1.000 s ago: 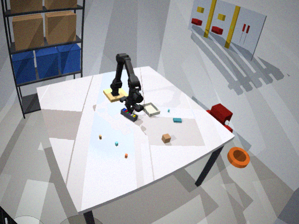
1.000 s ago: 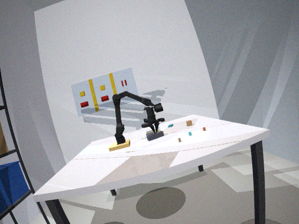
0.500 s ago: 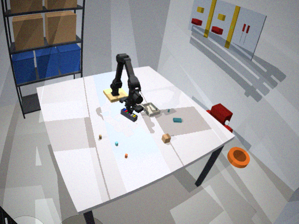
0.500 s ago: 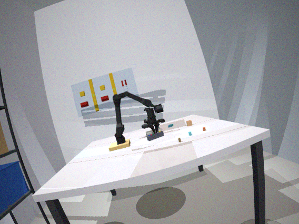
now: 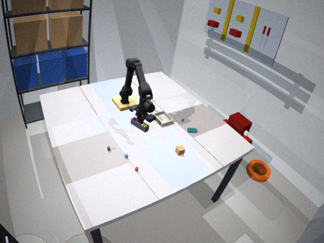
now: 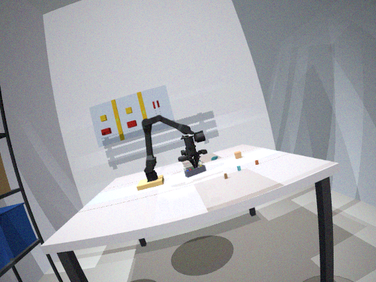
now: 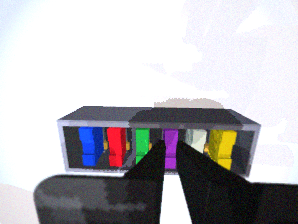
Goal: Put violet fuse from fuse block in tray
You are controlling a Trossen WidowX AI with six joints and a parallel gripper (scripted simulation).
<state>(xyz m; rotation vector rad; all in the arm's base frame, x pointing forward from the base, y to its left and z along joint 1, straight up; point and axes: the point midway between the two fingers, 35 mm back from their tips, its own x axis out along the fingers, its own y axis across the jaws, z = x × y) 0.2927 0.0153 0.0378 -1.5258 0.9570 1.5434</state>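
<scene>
Now: the pale tray 190 mm to the left of my gripper tip, 30 mm below it and 30 mm behind it. The rest, counted from my gripper tip: violet fuse: 10 mm below.
</scene>
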